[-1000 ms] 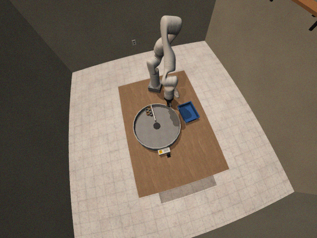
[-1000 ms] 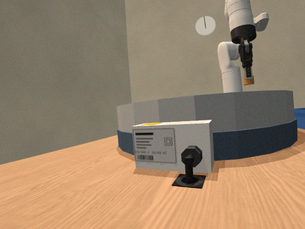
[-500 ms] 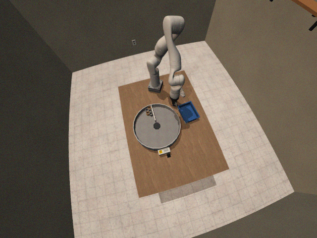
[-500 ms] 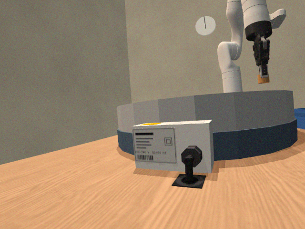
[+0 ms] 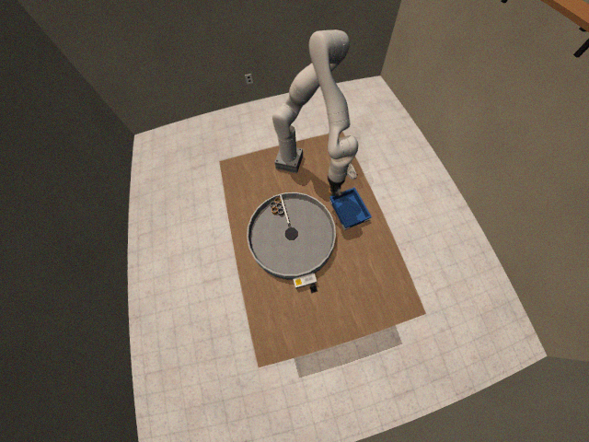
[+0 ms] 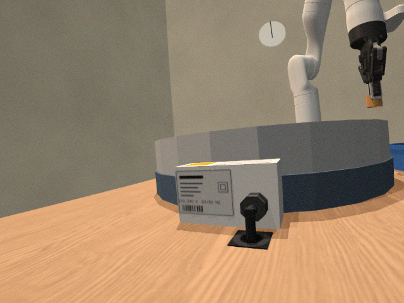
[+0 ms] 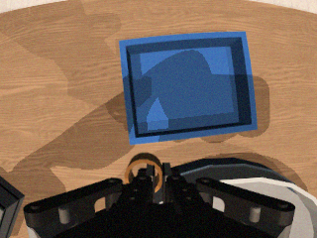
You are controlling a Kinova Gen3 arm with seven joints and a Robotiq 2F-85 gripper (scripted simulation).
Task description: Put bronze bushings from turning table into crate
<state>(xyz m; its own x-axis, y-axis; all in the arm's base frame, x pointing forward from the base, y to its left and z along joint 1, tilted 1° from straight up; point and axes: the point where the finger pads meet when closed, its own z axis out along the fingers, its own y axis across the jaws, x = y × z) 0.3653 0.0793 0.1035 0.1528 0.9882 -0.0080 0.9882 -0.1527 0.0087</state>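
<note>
Right now my hand is 60 mm short of the blue crate, 80 mm to the right of it and 140 mm above it. From my hand the other things lie so: turning table (90 mm ahead, 260 mm to the right, 120 mm below).
</note>
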